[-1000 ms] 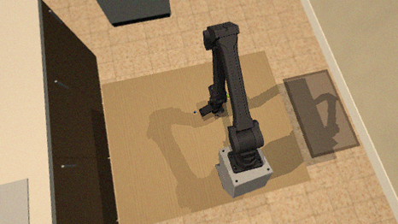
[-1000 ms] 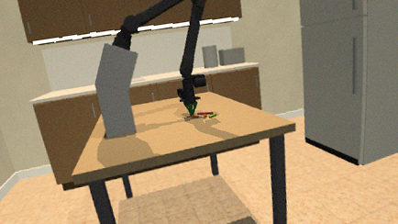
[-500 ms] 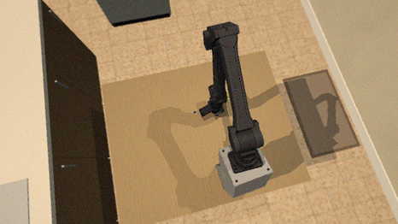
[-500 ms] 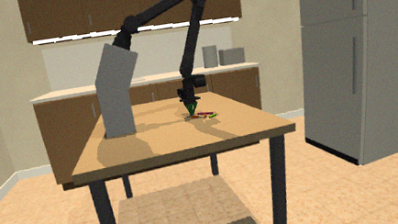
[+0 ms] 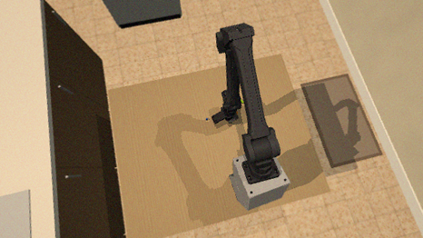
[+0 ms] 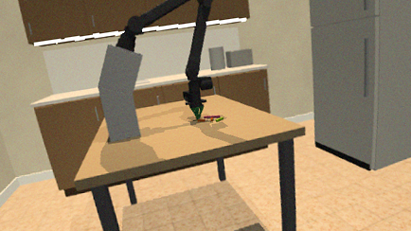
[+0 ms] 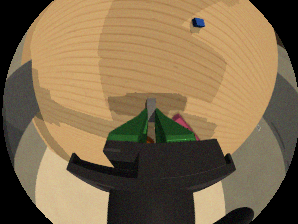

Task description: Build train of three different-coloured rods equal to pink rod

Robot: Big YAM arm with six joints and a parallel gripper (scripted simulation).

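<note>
Now: the blue rod 13 cm to the left of my hand, 2 cm ahead of it and 1 cm below it. Round my hand: lime rod 11 cm to the right, 9 cm ahead, 1 cm below; then grey rod right at my hand; then pink rod 7 cm ahead, 2 cm to the right, 1 cm below.
</note>
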